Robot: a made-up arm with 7 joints.
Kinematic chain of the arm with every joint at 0, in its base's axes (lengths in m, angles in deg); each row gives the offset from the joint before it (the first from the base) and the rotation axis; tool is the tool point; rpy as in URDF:
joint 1: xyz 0 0 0.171 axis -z
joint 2: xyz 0 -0.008 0.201 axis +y
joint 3: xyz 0 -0.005 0.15 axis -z
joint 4: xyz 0 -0.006 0.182 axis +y
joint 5: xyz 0 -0.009 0.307 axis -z
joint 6: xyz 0 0 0.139 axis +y
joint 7: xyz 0 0 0.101 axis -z
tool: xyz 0 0 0 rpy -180 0 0
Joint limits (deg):
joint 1: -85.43..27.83
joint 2: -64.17..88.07
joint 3: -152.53..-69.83
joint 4: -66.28..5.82
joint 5: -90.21..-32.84
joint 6: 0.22..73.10
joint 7: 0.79..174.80
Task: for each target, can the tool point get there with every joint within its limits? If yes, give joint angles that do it. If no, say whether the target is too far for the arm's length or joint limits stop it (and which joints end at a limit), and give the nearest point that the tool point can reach.
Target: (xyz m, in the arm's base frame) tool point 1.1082 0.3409 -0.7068
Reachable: no: too far | nearest point 0.6434 0.1979 -0.0234 | short by 0.839 m
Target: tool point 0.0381 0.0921 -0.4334
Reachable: no: joint limits stop it (at a limit: joint 1, joint 2, joint 3, joint 4, joint 5, joint 6) | nearest point 0.2755 0.5467 -0.0602 | short by 0.634 m
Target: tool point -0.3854 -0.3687 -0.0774
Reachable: no: joint limits stop it (at a limit: joint 2, joint 3, joint 4, joint 5, joint 6) | nearest point -0.5002 -0.4785 0.3957 | short by 0.499 m
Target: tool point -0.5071 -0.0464 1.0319
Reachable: yes | joints -4.43 -33.45 -96.36 -3.59 -59.71 59.35 131.95
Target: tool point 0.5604 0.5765 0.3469
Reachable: yes | joints -72.65 75.18 -123.53 -50.42 -67.40 22.14 143.61
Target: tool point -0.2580 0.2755 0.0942
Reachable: no: joint limits stop it (at a limit: joint 1, joint 2, joint 3, joint 4, joint 5, joint 6) | nearest point 0.2753 0.5470 -0.0602 | short by 0.618 m
